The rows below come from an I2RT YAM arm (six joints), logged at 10 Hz.
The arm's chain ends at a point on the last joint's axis. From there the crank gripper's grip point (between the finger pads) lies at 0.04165 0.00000 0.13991 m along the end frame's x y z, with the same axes.
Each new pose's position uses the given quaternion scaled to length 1; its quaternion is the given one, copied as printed.
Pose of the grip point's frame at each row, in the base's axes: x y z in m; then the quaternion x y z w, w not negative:
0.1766 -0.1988 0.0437 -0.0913 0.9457 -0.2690 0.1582
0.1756 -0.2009 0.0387 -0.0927 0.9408 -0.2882 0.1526
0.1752 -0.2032 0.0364 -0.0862 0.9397 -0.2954 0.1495
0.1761 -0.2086 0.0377 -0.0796 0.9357 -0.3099 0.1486
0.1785 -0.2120 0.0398 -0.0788 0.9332 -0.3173 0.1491
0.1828 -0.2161 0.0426 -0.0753 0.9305 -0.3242 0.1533
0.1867 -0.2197 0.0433 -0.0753 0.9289 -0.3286 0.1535
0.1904 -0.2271 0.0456 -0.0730 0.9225 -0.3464 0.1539
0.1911 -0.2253 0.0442 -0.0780 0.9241 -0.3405 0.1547
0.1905 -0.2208 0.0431 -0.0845 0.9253 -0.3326 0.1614
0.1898 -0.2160 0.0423 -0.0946 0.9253 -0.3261 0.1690
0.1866 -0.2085 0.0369 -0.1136 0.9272 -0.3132 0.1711
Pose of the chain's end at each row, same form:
0.1667 -0.1209 0.1668 -0.0913 0.9457 -0.2690 0.1582
0.1669 -0.1181 0.1586 -0.0927 0.9408 -0.2882 0.1526
0.1679 -0.1187 0.1552 -0.0862 0.9397 -0.2954 0.1495
0.1696 -0.1207 0.1541 -0.0796 0.9357 -0.3099 0.1486
0.1718 -0.1224 0.1548 -0.0788 0.9332 -0.3173 0.1491
0.1753 -0.1250 0.1564 -0.0753 0.9305 -0.3242 0.1533
0.1791 -0.1275 0.1562 -0.0753 0.9289 -0.3286 0.1535
0.1828 -0.1308 0.1550 -0.0730 0.9225 -0.3464 0.1539
0.1828 -0.1302 0.1547 -0.0780 0.9241 -0.3405 0.1547
0.1797 -0.1275 0.1549 -0.0845 0.9253 -0.3326 0.1614
0.1759 -0.1242 0.1549 -0.0946 0.9253 -0.3261 0.1690
0.1704 -0.1194 0.1514 -0.1136 0.9272 -0.3132 0.1711

